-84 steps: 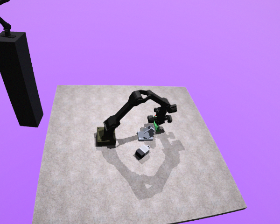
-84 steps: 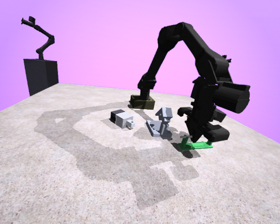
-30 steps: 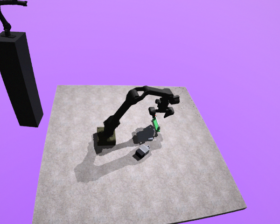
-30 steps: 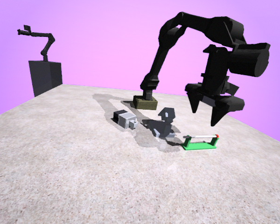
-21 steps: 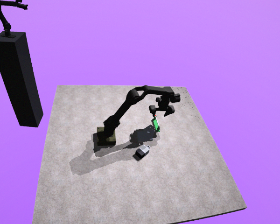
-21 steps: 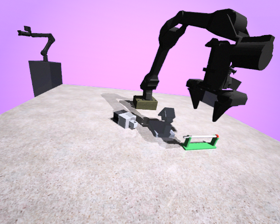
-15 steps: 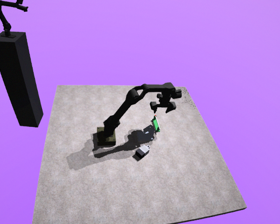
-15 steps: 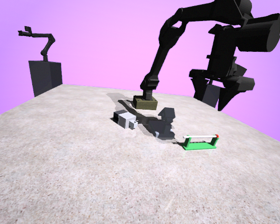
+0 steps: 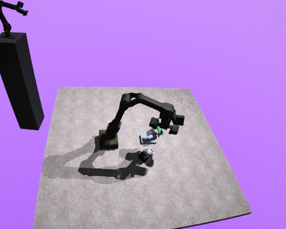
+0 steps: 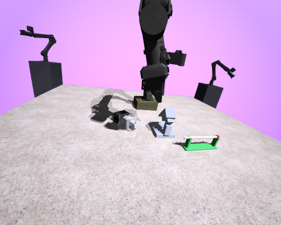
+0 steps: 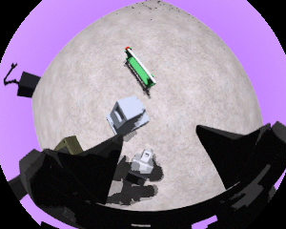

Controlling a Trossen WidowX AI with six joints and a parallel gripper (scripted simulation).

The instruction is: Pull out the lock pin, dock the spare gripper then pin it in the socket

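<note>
Right now my gripper tip is 9 cm past the spare gripper, 10 cm to the left of it and 13 cm above it. From my gripper tip the other things lie so: green rest (3 cm ahead, 18 cm to the left, 13 cm below); grey mount (5 cm behind, 5 cm to the left, 10 cm below).
</note>
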